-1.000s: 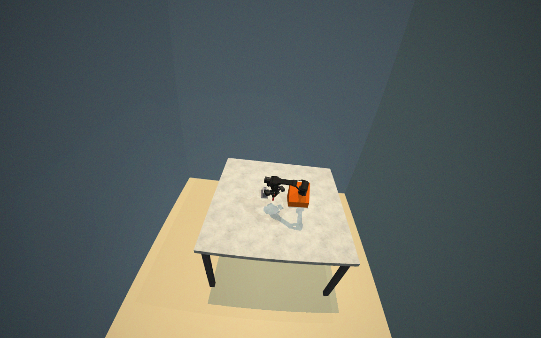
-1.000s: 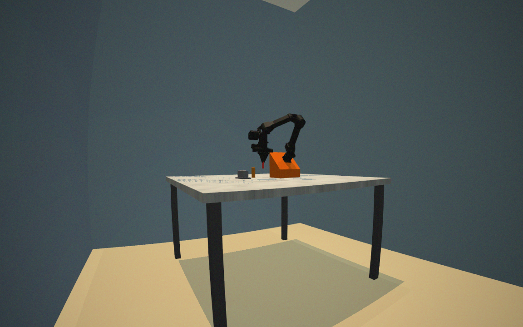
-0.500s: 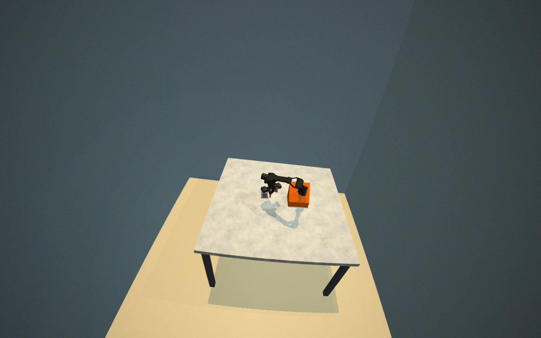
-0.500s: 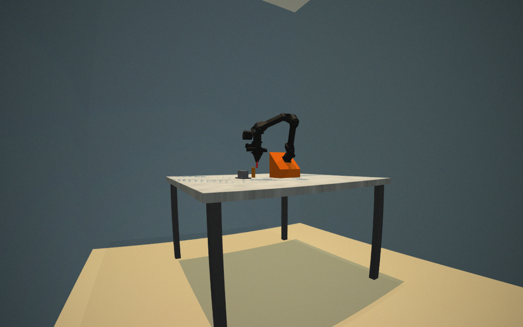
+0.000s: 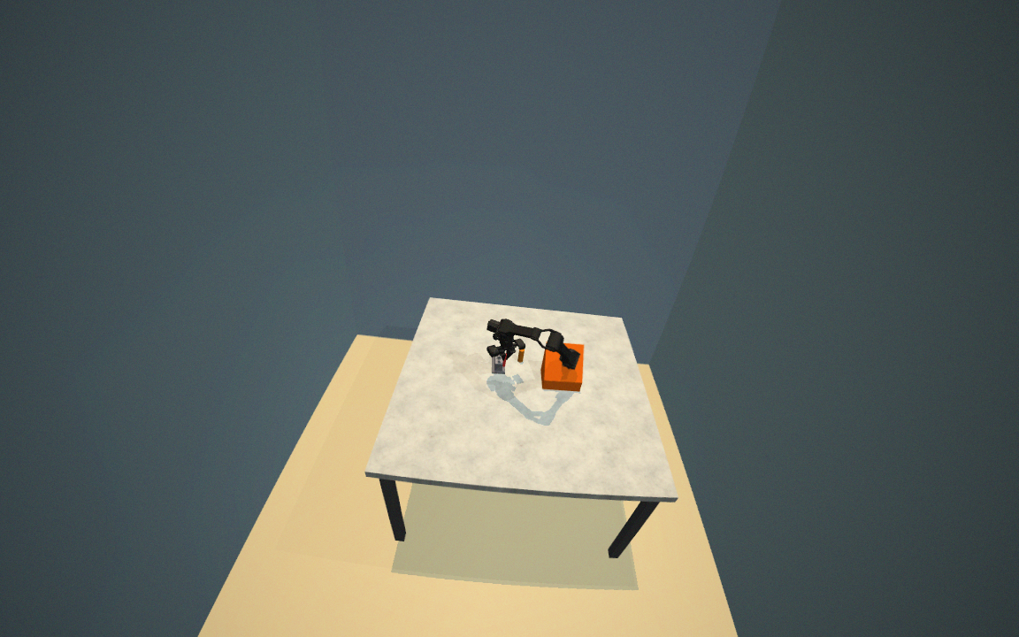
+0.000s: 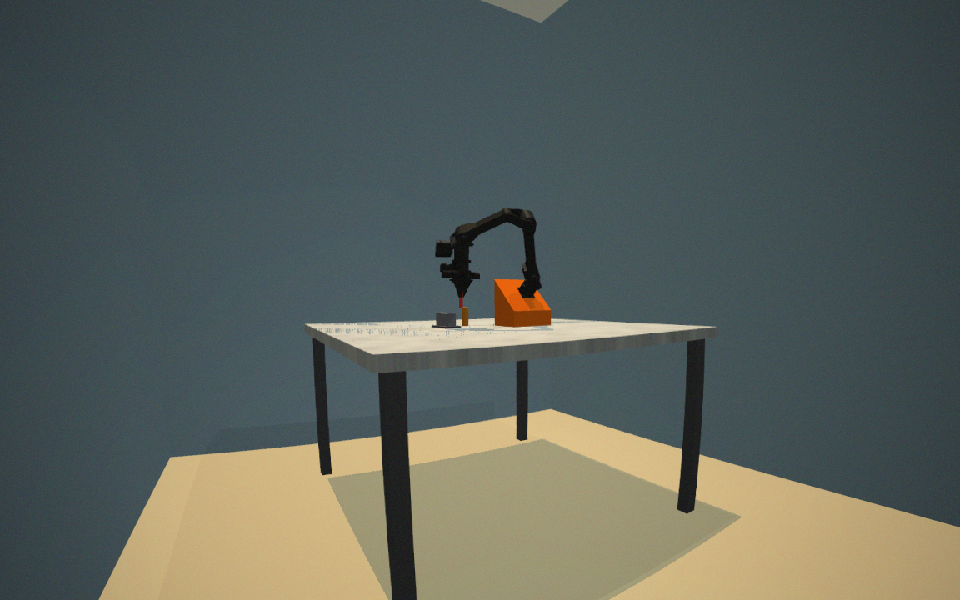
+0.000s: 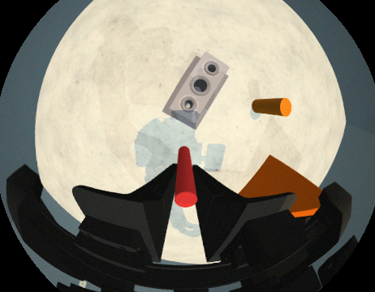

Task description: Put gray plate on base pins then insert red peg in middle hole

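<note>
The gray plate is 8 cm to the right of my gripper tip, 8 cm below it and 3 cm ahead of it. The rest, counted from my gripper tip: red peg: right at my gripper tip; then orange peg: 14 cm to the right, 9 cm behind, 8 cm below.
</note>
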